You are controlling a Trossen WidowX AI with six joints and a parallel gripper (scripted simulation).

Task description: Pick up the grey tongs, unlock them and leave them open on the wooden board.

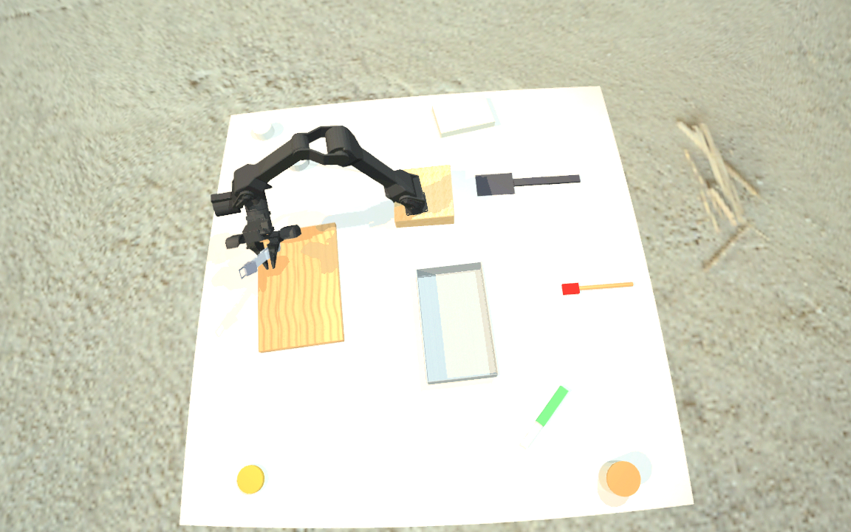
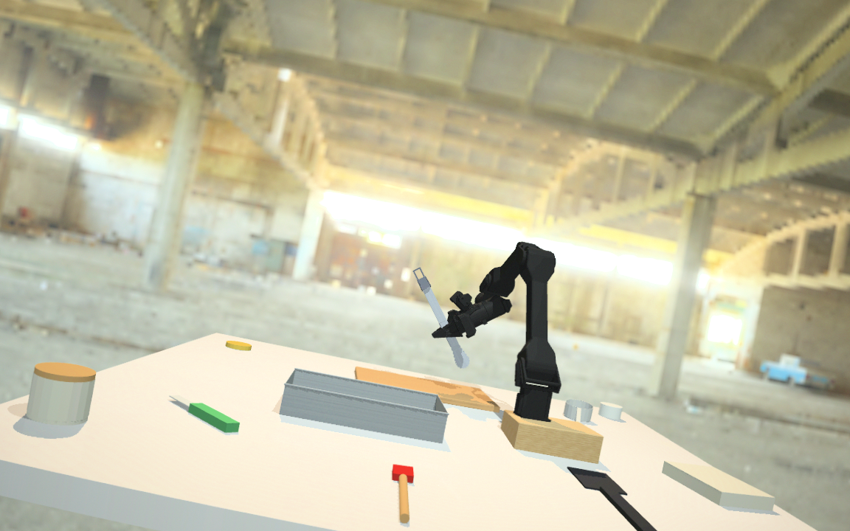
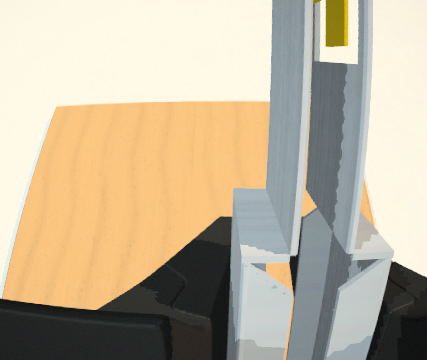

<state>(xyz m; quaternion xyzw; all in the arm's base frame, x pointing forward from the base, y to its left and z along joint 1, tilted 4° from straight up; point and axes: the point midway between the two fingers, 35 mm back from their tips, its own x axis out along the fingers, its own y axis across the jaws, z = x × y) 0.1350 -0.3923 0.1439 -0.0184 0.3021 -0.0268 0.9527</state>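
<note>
Now: the wooden board 14 cm below my gripper tip and 3 cm to the left of it. Also, from my gripper tip: roasting tin: 45 cm to the left, 20 cm ahead, 12 cm below; then black spatula: 73 cm to the left, 20 cm behind, 14 cm below; then yellow disc: 50 cm ahead, 14 cm to the right, 14 cm below.
</note>
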